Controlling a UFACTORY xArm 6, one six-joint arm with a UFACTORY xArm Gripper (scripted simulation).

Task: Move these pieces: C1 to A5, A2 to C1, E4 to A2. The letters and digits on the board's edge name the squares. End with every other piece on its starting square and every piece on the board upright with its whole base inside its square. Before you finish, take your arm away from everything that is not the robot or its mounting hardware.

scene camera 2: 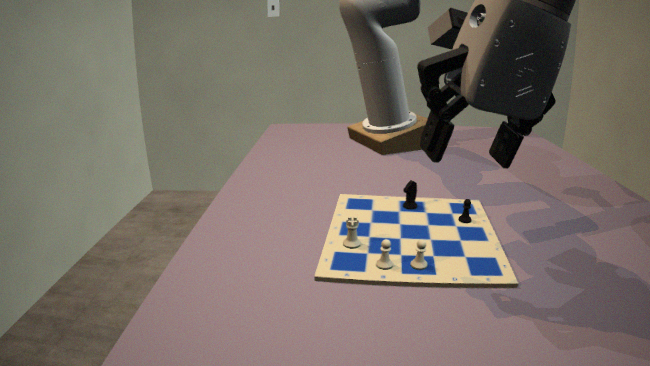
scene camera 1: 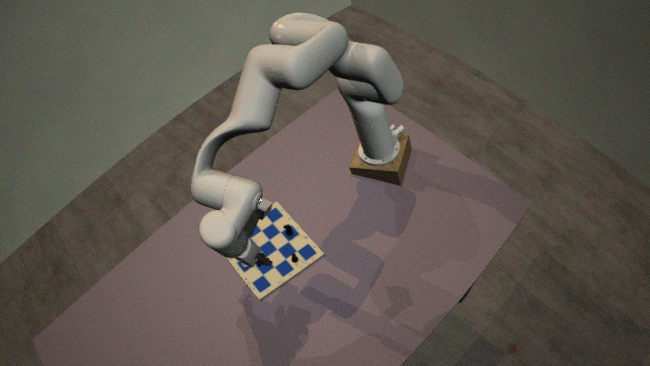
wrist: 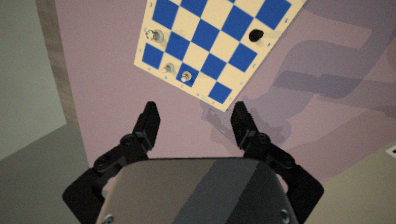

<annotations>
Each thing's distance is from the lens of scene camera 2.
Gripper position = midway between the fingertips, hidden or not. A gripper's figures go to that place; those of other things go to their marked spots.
my gripper [scene camera 2: 466, 158]: 0.38 m
chessboard [scene camera 2: 459, 255]: 0.45 m
</annotations>
